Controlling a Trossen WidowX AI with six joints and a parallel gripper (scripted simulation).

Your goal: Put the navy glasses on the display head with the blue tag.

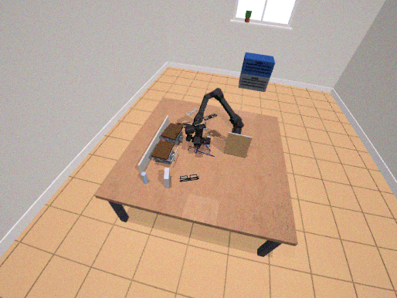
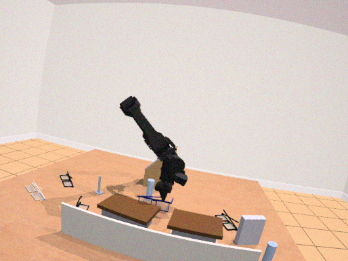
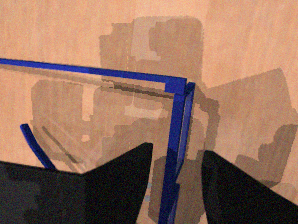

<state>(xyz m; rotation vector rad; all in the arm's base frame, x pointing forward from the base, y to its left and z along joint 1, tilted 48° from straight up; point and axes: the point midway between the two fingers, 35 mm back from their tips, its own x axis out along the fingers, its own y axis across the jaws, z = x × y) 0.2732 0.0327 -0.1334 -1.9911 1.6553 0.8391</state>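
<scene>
Right now the post is 4 cm ahead of my gripper tip, 31 cm to the right of it and 3 cm below it. From my gripper tip the other things lie so: white panel: 33 cm ahead, 9 cm to the left; then white box: 8 cm ahead, 37 cm to the left.
</scene>
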